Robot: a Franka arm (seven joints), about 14 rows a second.
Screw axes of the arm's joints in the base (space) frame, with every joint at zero. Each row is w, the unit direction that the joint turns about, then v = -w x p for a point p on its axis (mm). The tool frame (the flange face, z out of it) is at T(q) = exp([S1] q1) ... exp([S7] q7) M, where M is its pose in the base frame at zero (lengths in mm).
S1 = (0, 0, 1, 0, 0, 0)
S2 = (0, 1, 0, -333, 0, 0)
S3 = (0, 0, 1, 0, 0, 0)
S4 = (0, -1, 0, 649, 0, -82.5)
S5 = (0, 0, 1, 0, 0, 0)
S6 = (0, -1, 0, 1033, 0, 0)
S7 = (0, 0, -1, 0, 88, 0)
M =
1 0 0 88
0 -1 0 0
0 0 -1 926
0 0 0 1
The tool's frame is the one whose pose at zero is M.
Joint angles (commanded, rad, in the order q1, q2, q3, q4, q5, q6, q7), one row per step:
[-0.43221 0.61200 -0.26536 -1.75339 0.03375 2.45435 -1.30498]
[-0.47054 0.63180 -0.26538 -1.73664 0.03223 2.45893 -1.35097]
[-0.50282 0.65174 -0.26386 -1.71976 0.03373 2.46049 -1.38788]
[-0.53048 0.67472 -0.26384 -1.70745 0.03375 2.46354 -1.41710]
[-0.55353 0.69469 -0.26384 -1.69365 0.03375 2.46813 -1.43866]
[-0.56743 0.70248 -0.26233 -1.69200 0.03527 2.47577 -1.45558]
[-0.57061 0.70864 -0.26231 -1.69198 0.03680 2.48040 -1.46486]
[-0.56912 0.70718 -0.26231 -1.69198 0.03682 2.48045 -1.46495]
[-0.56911 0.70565 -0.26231 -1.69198 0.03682 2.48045 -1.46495]
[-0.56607 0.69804 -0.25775 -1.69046 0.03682 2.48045 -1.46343]
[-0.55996 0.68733 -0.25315 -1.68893 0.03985 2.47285 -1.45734]
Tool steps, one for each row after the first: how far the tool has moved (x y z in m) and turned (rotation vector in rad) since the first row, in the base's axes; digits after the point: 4 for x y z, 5 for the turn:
[-0.0131 -0.0218 -0.0055 -0.00538 0.00991 0.01119]
[-0.0240 -0.0392 -0.0115 -0.00610 0.01873 0.01831]
[-0.0354 -0.0539 -0.0213 -0.00431 0.03238 0.02189]
[-0.0443 -0.0665 -0.0284 -0.00582 0.03998 0.02299]
[-0.0502 -0.0728 -0.0323 -0.00627 0.04161 0.02720]
[-0.0520 -0.0741 -0.0360 -0.00539 0.04428 0.03277]
[-0.0511 -0.0735 -0.0350 -0.00626 0.04303 0.03432]
[-0.0510 -0.0736 -0.0340 -0.00711 0.04175 0.03431]
[-0.0464 -0.0710 -0.0287 -0.01006 0.03244 0.03950]
[-0.0406 -0.0665 -0.0221 -0.00798 0.02319 0.04023]

